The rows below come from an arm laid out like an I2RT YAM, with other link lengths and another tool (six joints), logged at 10 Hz.
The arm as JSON. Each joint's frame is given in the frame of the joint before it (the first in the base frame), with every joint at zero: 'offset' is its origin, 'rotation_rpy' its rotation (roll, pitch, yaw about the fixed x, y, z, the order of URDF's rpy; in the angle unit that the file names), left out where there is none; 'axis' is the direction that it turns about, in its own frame. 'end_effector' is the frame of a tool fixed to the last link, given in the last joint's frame.
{
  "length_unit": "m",
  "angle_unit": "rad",
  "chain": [
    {
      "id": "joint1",
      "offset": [
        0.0,
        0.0,
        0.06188
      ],
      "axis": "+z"
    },
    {
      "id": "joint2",
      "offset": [
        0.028,
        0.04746,
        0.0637
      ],
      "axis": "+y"
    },
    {
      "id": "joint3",
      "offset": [
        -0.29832,
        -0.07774,
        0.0
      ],
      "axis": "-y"
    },
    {
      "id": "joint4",
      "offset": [
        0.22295,
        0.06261,
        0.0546
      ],
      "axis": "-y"
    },
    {
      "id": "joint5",
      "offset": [
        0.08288,
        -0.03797,
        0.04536
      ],
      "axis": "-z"
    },
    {
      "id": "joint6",
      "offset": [
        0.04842,
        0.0,
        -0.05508
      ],
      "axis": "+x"
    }
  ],
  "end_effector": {
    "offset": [
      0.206,
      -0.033,
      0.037
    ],
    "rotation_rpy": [
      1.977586,
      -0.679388,
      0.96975
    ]
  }
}
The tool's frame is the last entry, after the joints.
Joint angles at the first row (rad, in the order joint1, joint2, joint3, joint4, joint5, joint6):
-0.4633 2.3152 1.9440 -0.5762 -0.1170 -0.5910
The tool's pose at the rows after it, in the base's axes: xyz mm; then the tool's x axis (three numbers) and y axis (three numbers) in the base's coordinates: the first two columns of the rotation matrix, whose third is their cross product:
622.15, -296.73, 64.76, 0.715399, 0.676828, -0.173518, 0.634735, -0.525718, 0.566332
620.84, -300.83, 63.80, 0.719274, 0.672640, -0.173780, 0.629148, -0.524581, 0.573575
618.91, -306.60, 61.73, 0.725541, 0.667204, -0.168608, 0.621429, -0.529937, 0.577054
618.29, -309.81, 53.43, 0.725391, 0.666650, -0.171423, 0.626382, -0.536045, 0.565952
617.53, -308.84, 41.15, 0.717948, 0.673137, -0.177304, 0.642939, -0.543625, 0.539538
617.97, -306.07, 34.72, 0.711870, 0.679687, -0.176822, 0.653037, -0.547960, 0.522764
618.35, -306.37, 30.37, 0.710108, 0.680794, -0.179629, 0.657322, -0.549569, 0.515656
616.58, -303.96, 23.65, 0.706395, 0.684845, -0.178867, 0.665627, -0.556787, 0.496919
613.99, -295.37, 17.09, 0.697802, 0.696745, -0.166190, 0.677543, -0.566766, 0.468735
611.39, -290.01, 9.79, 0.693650, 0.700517, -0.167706, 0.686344, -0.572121, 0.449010
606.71, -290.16, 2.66, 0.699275, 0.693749, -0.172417, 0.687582, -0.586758, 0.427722
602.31, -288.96, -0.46, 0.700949, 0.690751, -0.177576, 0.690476, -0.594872, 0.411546
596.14, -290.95, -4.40, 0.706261, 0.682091, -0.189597, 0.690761, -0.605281, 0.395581
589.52, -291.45, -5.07, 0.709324, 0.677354, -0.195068, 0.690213, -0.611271, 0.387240
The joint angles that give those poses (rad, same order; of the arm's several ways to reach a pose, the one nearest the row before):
-0.4690 2.3173 1.9359 -0.5544 -0.1139 -0.5906
-0.4748 2.3134 1.9162 -0.5307 -0.1122 -0.5938
-0.4851 2.3139 1.9023 -0.5110 -0.1167 -0.5937
-0.4910 2.3343 1.9181 -0.5201 -0.1201 -0.5953
-0.4932 2.3658 1.9556 -0.5580 -0.1276 -0.5982
-0.4924 2.3841 1.9805 -0.5833 -0.1358 -0.5983
-0.4927 2.3972 1.9951 -0.5936 -0.1361 -0.5991
-0.4935 2.4106 2.0103 -0.6157 -0.1437 -0.5971
-0.4923 2.4177 2.0179 -0.6437 -0.1667 -0.5922
-0.4880 2.4244 2.0173 -0.6572 -0.1698 -0.5876
-0.4893 2.4345 2.0256 -0.6773 -0.1663 -0.5762
-0.4893 2.4358 2.0294 -0.6971 -0.1635 -0.5703
-0.4918 2.4381 2.0333 -0.7170 -0.1528 -0.5636
-0.4956 2.4245 2.0112 -0.7182 -0.1488 -0.5614

